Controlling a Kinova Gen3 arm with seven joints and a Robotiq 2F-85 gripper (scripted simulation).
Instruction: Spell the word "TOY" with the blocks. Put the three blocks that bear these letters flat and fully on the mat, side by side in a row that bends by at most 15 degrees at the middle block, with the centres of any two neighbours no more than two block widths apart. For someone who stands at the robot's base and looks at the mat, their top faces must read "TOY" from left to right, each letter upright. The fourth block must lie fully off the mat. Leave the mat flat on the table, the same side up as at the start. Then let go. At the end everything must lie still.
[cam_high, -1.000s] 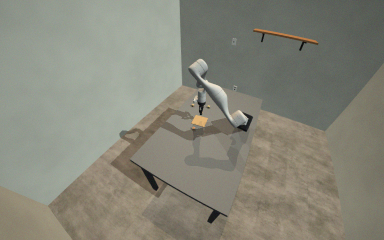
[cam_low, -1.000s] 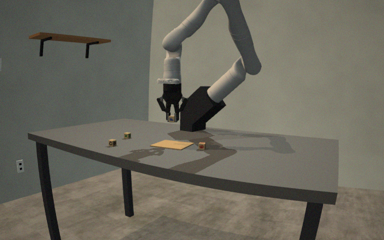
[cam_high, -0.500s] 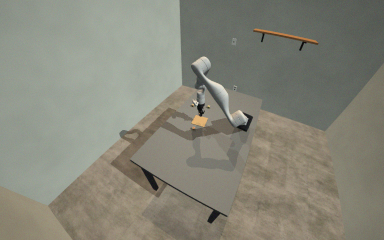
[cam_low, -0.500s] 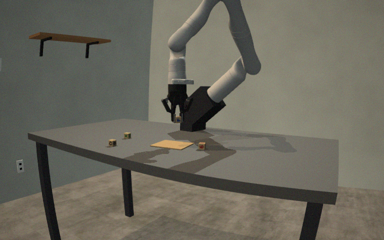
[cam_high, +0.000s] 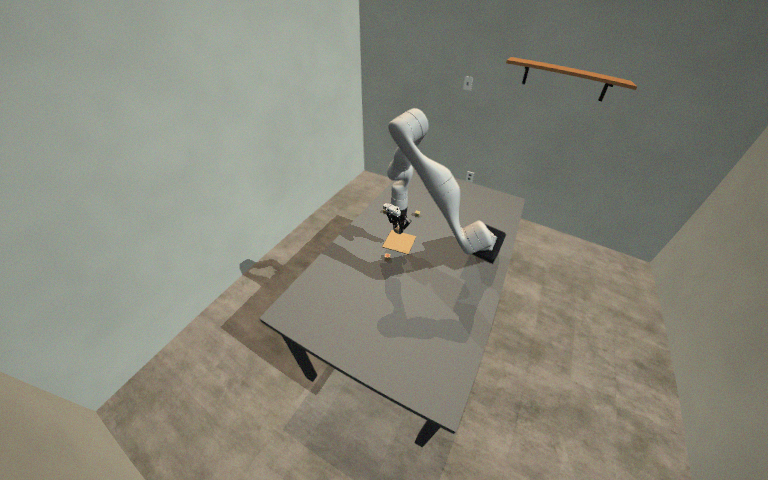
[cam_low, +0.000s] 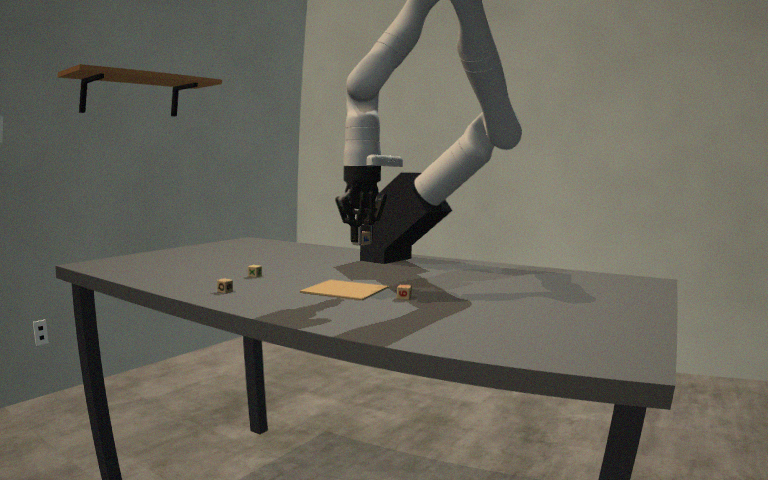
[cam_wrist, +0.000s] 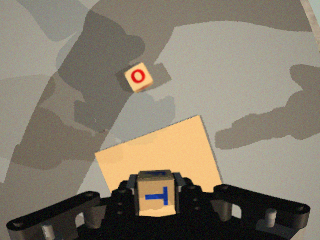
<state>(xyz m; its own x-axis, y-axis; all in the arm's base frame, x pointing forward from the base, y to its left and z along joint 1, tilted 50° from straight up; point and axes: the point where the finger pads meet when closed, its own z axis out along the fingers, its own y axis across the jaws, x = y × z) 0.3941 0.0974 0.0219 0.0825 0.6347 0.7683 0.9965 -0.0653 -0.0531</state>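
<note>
Right now my hand is 12 cm above the tan mat, 4 cm to the left of it and 1 cm short of it. Also, from my hand: block (11 cm below, 10 cm to the left, 1 cm behind).
</note>
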